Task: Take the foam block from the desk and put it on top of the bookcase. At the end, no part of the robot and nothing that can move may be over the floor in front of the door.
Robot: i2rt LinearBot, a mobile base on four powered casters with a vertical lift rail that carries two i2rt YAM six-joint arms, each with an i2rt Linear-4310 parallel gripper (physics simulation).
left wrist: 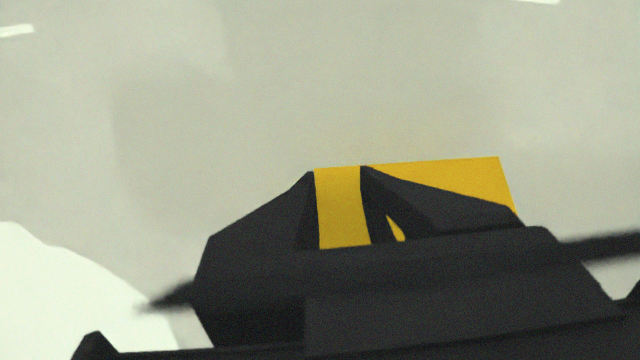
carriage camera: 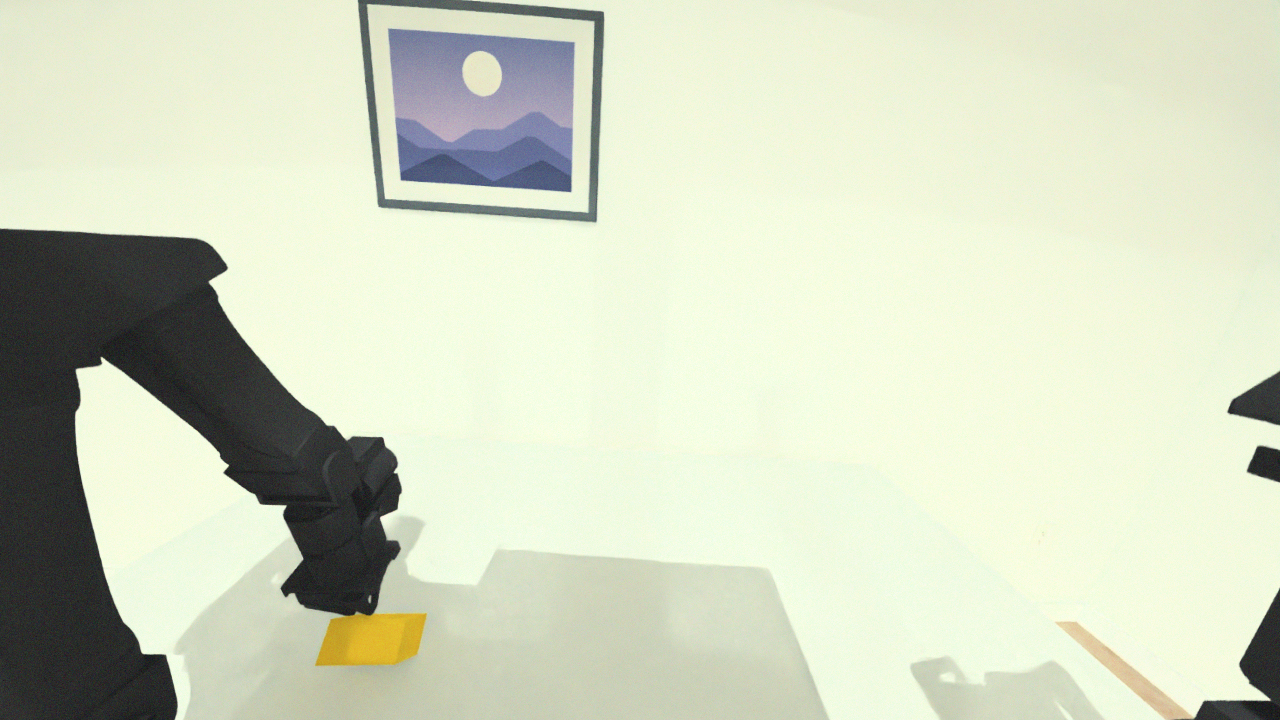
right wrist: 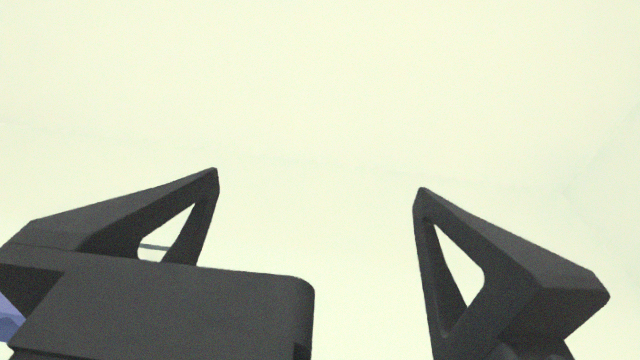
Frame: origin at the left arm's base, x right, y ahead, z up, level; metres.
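Where they show: left gripper, between the fingertips: (left wrist: 337, 181) (carriage camera: 364, 611); right gripper, between the fingertips: (right wrist: 317, 188).
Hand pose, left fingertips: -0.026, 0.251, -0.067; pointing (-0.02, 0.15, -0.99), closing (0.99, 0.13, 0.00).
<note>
After its pixels a point has its place, as x, y, z.
The yellow foam block (carriage camera: 372, 637) @[0.025, 0.205, -0.044] lies flat on the grey desk top (carriage camera: 609, 645) @[0.311, 0.260, -0.106] at the lower left of the carriage view. My left gripper (carriage camera: 345, 602) @[-0.026, 0.251, -0.067] hangs just above the block's left rear edge, with its fingers shut and nothing between them. In the left wrist view the narrow fingers (left wrist: 336, 173) @[-0.026, 0.251, -0.067] stand close together, and the block (left wrist: 447, 178) @[0.026, 0.253, -0.068] shows behind and through the gap. My right gripper (right wrist: 317, 188) @[0.663, 0.022, 0.440] is wide open and empty, facing a bare wall. In the carriage view it shows only at the right edge (carriage camera: 1257, 429) @[2.168, 0.792, 0.089].
A framed picture (carriage camera: 483, 109) @[-0.084, 0.823, 0.743] of mountains and a moon hangs on the pale wall behind the desk. A strip of wooden floor (carriage camera: 1123, 672) @[2.097, 0.732, -0.826] shows past the desk's right edge. The bookcase and the door are out of view.
</note>
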